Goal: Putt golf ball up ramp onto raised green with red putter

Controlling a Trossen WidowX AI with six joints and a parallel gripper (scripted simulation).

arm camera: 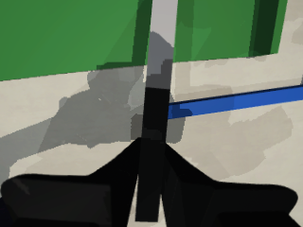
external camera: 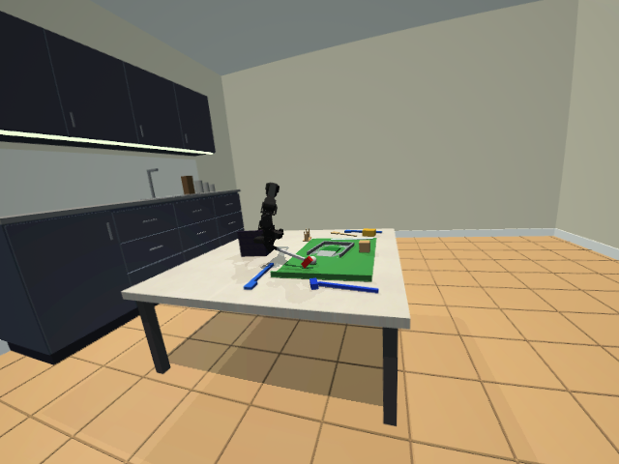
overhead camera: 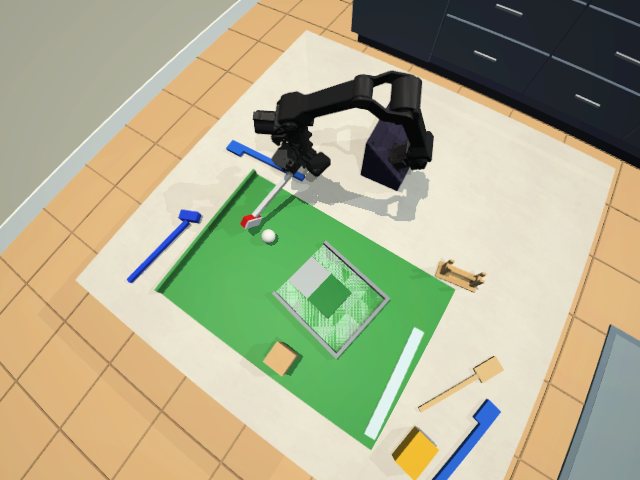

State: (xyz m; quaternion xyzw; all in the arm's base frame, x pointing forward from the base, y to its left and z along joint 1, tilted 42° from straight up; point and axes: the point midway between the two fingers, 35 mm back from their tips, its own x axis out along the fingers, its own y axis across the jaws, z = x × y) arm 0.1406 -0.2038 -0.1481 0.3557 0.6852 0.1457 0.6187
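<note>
Right now the red putter is 110 mm ahead of my gripper tip, 30 mm to the right of it and 10 mm below it. Round my gripper tip: white golf ball: 230 mm ahead, 50 mm below; then tan block: 520 mm ahead, 200 mm to the left, 50 mm below; then green mat: 330 mm ahead, 160 mm to the left, 80 mm below.
</note>
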